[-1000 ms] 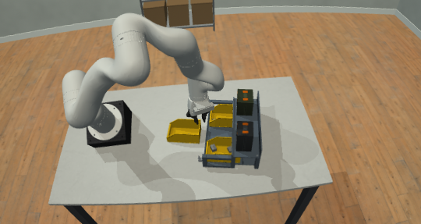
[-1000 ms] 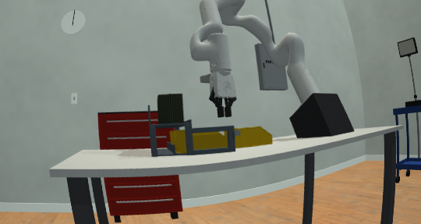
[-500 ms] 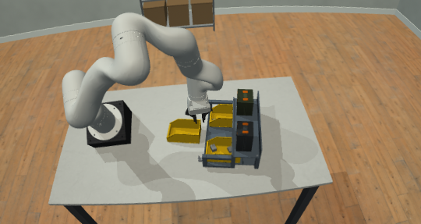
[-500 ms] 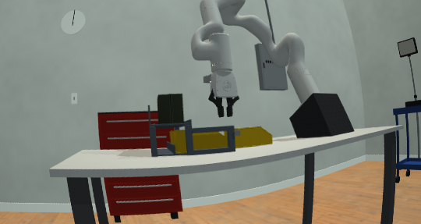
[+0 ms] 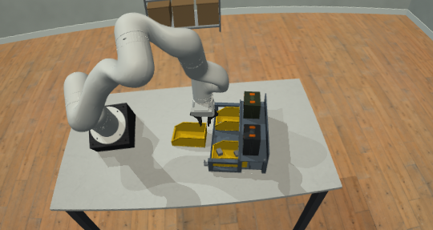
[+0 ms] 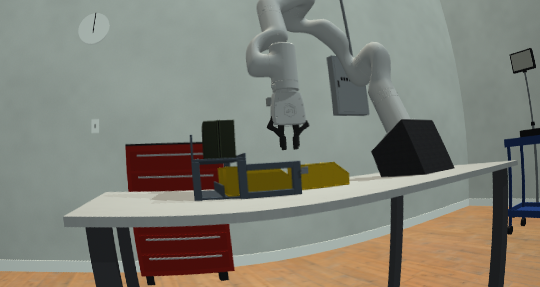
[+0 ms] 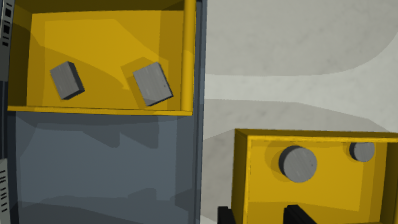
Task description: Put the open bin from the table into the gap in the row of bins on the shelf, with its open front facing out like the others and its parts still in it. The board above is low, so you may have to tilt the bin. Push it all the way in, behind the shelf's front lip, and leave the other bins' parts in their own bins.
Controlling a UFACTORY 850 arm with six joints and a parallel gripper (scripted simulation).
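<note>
Right now my hand is 15 cm short of the grey shelf, 4 cm to the left of it and 8 cm above it.
</note>
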